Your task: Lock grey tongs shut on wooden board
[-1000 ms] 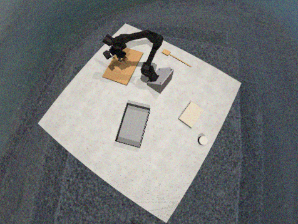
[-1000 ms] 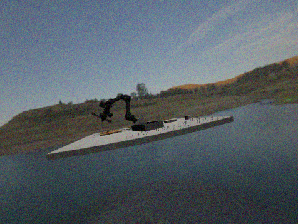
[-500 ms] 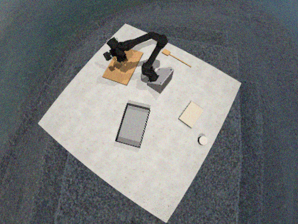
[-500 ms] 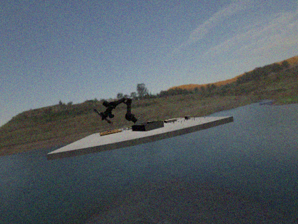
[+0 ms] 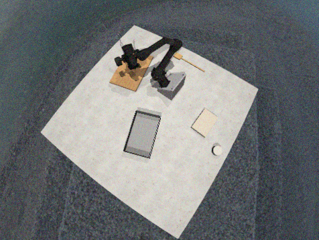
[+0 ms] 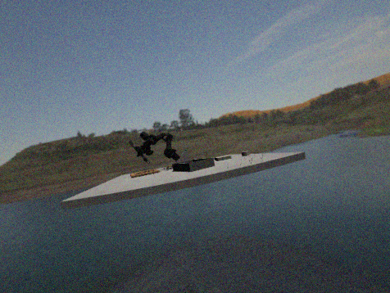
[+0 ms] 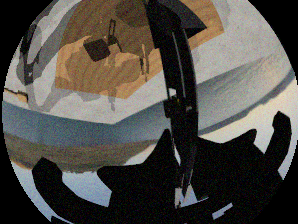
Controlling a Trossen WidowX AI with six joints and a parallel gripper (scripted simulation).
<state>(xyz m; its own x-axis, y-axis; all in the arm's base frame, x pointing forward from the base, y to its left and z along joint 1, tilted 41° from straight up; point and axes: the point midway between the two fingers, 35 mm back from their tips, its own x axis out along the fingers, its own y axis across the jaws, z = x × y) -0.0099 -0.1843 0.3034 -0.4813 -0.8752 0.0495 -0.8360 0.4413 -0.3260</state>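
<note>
Right now the wooden board is 3 cm to the left of my gripper tip and 16 cm below it. Round my gripper tip: pale square block (16 cm ahead, 74 cm to the left, 15 cm below); roasting tin (44 cm ahead, 38 cm to the left, 14 cm below).
</note>
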